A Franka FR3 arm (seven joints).
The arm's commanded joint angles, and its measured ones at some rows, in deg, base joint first. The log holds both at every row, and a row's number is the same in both.
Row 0, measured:
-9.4, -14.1, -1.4, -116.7, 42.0, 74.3, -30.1
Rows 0 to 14, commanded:
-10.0, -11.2, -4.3, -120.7, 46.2, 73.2, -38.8
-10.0, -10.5, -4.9, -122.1, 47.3, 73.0, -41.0
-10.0, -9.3, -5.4, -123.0, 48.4, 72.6, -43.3
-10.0, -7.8, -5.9, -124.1, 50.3, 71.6, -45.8
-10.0, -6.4, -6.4, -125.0, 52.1, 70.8, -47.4
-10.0, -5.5, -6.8, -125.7, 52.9, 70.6, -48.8
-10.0, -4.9, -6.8, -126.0, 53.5, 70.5, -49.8
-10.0, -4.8, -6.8, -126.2, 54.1, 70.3, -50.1
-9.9, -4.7, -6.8, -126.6, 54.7, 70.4, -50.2
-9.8, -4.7, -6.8, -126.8, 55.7, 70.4, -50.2
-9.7, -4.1, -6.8, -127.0, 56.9, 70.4, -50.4
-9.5, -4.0, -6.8, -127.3, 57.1, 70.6, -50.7
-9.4, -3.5, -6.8, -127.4, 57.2, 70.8, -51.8
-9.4, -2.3, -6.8, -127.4, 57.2, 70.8, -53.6
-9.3, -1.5, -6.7, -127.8, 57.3, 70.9, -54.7
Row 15, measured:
-9.4, -3.6, -6.7, -126.5, 55.7, 71.3, -50.7
